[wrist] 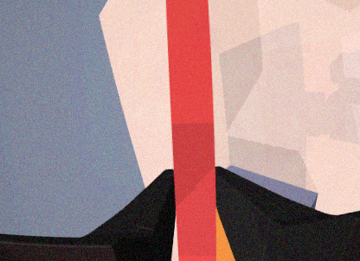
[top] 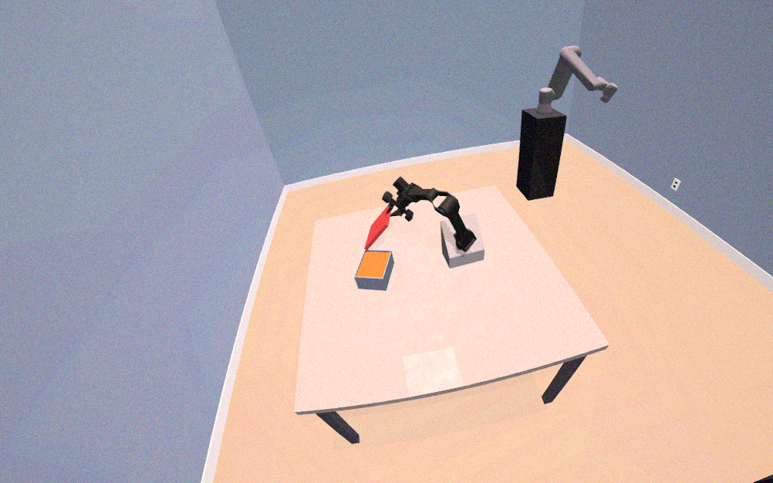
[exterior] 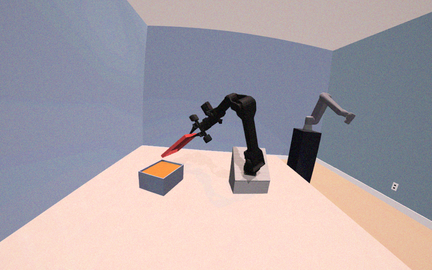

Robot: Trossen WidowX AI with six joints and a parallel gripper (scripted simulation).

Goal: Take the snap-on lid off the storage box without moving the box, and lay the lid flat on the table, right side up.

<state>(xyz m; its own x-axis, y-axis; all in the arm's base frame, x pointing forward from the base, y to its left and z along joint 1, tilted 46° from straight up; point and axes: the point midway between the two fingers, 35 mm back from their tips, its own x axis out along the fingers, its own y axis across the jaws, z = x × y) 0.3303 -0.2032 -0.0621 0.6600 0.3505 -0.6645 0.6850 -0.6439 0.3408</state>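
Right now the red lid is 60 mm below my gripper tip and 60 mm ahead of it. Round my gripper tip: storage box 190 mm to the left, 190 mm below, 110 mm ahead.
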